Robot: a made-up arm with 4 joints. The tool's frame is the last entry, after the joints.
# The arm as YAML. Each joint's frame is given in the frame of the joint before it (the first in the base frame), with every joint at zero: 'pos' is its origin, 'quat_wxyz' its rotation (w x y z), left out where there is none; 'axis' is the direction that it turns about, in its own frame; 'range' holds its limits. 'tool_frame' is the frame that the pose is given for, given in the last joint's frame.
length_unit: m
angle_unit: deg
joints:
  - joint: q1
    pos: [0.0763, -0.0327, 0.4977]
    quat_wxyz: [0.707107, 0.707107, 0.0, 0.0]
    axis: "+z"
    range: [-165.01, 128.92]
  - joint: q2
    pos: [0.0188, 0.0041, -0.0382]
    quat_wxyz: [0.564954, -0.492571, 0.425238, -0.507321]
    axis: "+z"
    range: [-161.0, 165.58]
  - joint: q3
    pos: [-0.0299, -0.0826, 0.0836]
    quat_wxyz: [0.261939, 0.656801, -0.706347, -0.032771]
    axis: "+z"
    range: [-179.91, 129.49]
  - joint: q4
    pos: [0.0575, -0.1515, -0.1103]
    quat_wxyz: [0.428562, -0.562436, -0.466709, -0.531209]
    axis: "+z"
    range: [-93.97, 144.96]
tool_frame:
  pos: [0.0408, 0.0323, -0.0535]
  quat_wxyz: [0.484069, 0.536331, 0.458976, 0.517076]
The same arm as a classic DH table. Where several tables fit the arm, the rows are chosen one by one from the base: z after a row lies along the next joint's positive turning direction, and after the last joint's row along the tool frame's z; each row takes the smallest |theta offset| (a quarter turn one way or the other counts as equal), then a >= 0, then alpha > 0; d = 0 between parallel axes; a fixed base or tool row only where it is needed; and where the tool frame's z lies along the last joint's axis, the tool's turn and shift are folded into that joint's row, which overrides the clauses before.
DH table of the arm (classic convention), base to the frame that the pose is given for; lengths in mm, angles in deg. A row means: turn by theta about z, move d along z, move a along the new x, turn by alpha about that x. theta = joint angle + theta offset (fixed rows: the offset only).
base (fixed): theta offset 0, d 497.7, a 76.3, alpha 90
q1: theta offset -82.73, d -8.5, a -1.7, alpha -81.19
q2: theta offset -55.33, d 225.6, a 49.5, alpha 149.39
q3: theta offset 28.53, d 22.8, a 86.4, alpha -93.91
q4: theta offset -3.35, d -191.1, a 34.1, alpha 89.81
tool (fixed): theta offset 6.33, d 39.3, a 0, alpha 0
Joint limits (deg, base to tool): -165.01..128.92 -161..165.58 -179.91..129.49 -93.97..144.96

